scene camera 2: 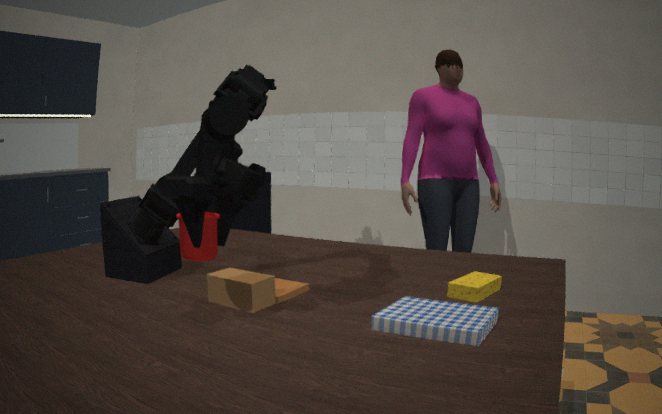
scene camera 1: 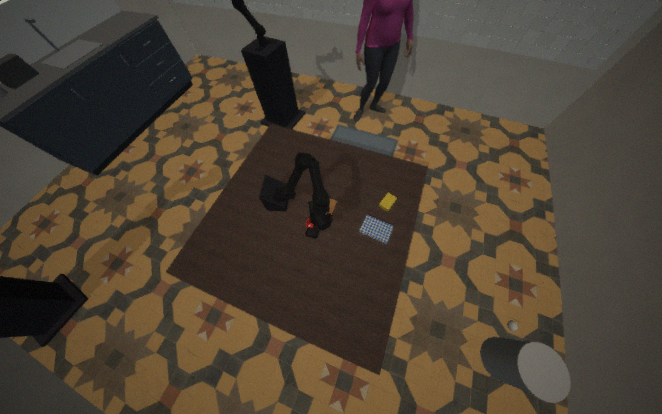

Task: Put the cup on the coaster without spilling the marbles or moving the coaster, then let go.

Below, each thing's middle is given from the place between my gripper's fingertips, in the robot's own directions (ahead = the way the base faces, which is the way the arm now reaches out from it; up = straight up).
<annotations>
Now: the tan wooden block (scene camera 2: 248, 291) 110 mm to the left of my hand, 100 mm below it and 50 mm behind it. Round my hand: blue-and-white checked cloth (scene camera 2: 466, 324) 290 mm ahead, 200 mm to the left, 110 mm below; then yellow sponge (scene camera 2: 473, 287) 410 mm to the left, 280 mm ahead, 110 mm below; then red cup (scene camera 2: 208, 250) 30 mm behind, 10 mm above.
</annotations>
